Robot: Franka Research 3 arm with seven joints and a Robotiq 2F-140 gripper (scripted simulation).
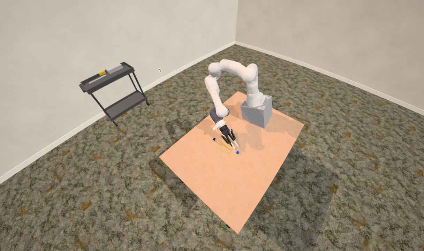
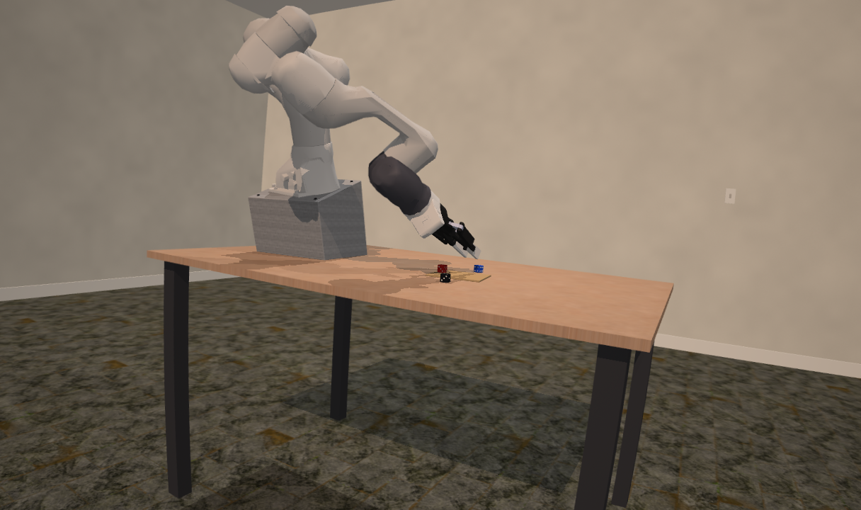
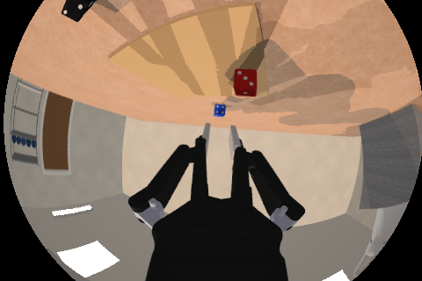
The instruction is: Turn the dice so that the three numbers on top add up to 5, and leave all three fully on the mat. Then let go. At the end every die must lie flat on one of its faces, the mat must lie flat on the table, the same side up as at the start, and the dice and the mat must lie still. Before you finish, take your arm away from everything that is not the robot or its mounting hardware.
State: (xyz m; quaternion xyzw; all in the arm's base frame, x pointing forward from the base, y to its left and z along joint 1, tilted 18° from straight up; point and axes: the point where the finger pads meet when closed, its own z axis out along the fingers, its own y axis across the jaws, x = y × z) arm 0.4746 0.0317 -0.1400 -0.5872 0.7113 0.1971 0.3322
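The blue die lies 6 cm to the left of my hand, 6 cm below it and 2 cm ahead of it. Round my hand: black die 21 cm to the right, 6 cm below, 3 cm ahead; tan mat 8 cm to the right, 7 cm below, 2 cm ahead; red die 8 cm to the right, 5 cm below, 4 cm behind.
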